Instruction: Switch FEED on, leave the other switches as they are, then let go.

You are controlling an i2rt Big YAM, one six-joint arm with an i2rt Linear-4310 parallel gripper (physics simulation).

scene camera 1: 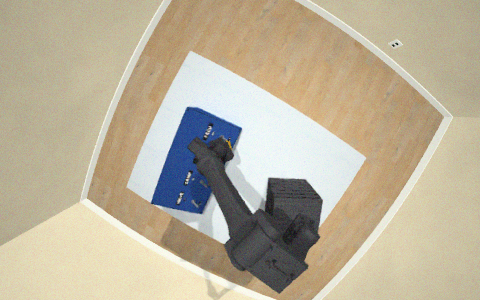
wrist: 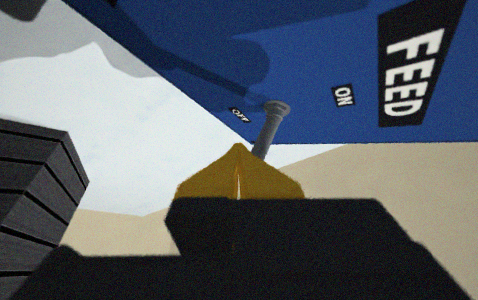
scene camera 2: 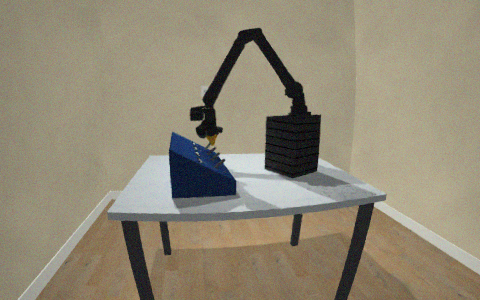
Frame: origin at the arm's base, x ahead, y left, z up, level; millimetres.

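Seen in the pictures: gripper, fingertip midpoint: (scene camera 1: 228, 142) (wrist: 238, 149) (scene camera 2: 213, 145); arm's base at its link origin: (scene camera 1: 298, 228) (scene camera 2: 299, 115).
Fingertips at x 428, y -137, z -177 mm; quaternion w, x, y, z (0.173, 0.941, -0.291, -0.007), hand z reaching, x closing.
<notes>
Offsets run from my fingertips to a thing's middle. "spot": to the spot under its first point. Level surfaces: height alone.
The blue sloped switch panel @[97 mm ahead, 184 mm left, 51 mm down] (scene camera 1: 172, 150) (scene camera 2: 200, 177) (wrist: 310, 60) stands on the table. In the wrist view the FEED label @[103 mm ahead, 4 mm left, 10 mm up] (wrist: 412, 75), the ON label @[spot: 80 mm ahead, 3 mm left, 1 mm down] (wrist: 343, 96) and the OFF label @[spot: 3 mm ahead, 3 mm right, 41 mm down] (wrist: 239, 115) show. The grey FEED lever @[24 mm ahead, 2 mm right, 1 mm down] (wrist: 269, 127) leans slightly toward the OFF side, and its end is partly hidden by the fingertips. My gripper (scene camera 1: 229, 144) (scene camera 2: 212, 144) (wrist: 238, 149) is shut and empty, its yellow tips close beside the lever's end on the OFF side. Whether they touch, I cannot tell. The LAMP lever @[2 mm ahead, 237 mm left, 4 mm down] (scene camera 1: 203, 183) and VALVE lever @[7 mm back, 357 mm left, 4 mm down] (scene camera 1: 196, 203) show; the arm hides DRIVE's lever in scene camera 1.
The black ribbed pedestal (scene camera 1: 295, 195) (scene camera 2: 292, 145) (wrist: 40, 185) carries the arm at the right of the white table @[118 mm down] (scene camera 1: 300, 135) (scene camera 2: 300, 195). The other levers (scene camera 2: 215, 155) stick out from the slope near the gripper. The arm reaches over the panel.
</notes>
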